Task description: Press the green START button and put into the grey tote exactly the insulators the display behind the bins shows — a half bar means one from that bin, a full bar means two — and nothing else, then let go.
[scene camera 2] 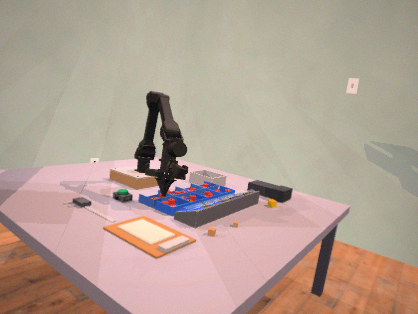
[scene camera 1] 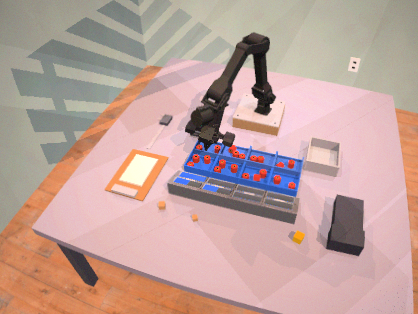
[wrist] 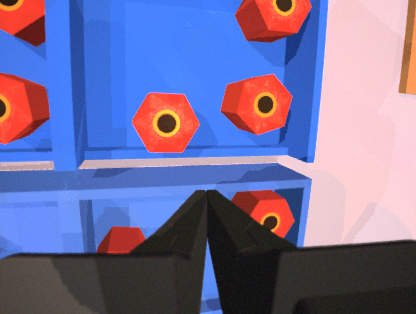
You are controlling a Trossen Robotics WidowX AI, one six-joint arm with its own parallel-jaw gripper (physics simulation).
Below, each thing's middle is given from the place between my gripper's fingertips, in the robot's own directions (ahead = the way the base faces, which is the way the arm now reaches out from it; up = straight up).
Right now my hand is 20 cm past the grey tote (scene camera 1: 323, 156), 43 cm to the right of it and 1 cm above it. Also, from my hand: dark box (scene camera 1: 346, 235) (9 cm ahead, 59 cm to the left, 1 cm below).
